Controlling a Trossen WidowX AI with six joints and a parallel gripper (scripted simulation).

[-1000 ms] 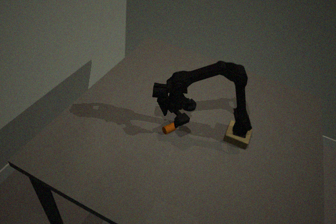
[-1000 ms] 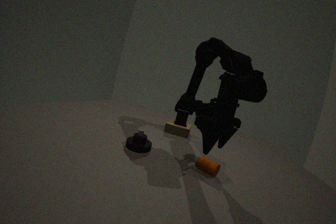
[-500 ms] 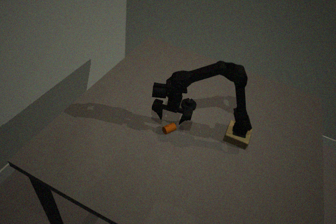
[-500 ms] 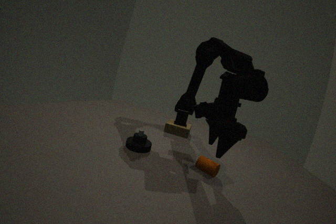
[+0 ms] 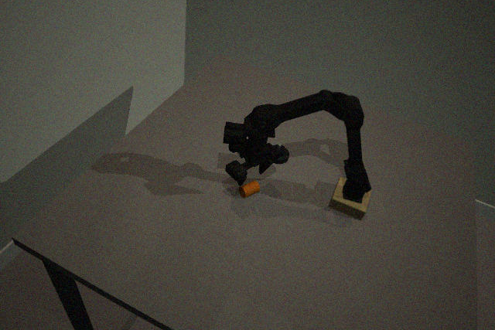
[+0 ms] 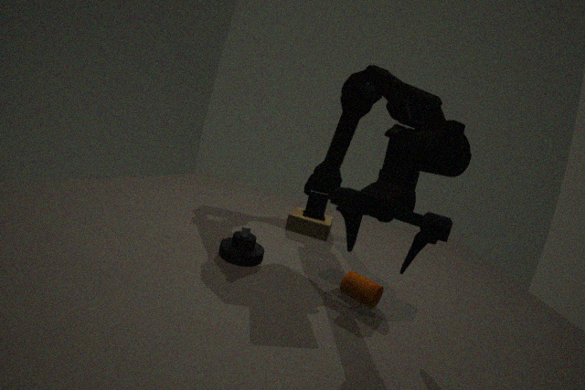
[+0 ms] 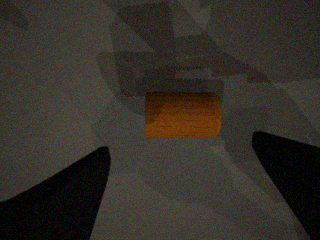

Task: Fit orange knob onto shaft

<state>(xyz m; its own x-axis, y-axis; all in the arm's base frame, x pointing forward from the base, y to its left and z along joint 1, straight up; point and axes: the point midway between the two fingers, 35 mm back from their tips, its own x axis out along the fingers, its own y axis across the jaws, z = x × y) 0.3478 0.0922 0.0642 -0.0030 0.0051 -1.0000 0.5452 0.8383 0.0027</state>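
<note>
The orange knob is 1 cm to the left of my gripper tip and 5 cm below it. Also, from my gripper tip: round black pedestal 6 cm behind, 22 cm to the right, 4 cm below.
</note>
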